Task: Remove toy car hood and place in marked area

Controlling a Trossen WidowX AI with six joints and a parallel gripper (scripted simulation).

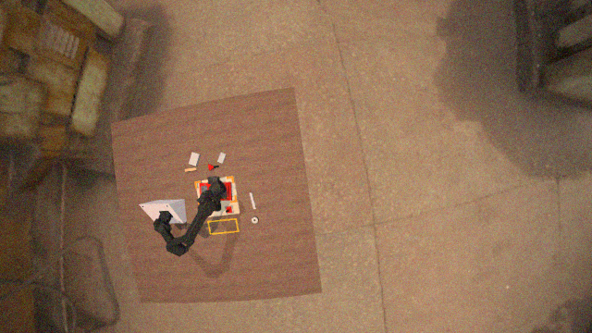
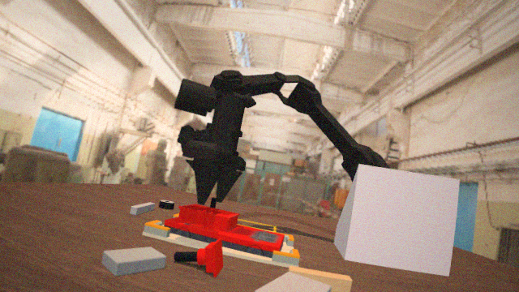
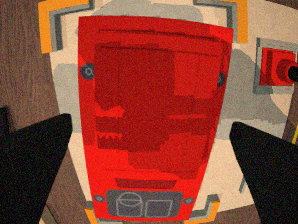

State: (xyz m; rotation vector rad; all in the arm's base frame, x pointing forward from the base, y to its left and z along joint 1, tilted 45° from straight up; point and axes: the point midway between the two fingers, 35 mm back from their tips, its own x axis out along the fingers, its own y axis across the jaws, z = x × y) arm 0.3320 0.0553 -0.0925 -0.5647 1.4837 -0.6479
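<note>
My gripper tip is 2 cm above the hood. The rest, counted from my gripper tip: black wheel: 19 cm to the right, 18 cm ahead, 5 cm below; tan bar: 19 cm behind, 14 cm to the left, 5 cm below.
</note>
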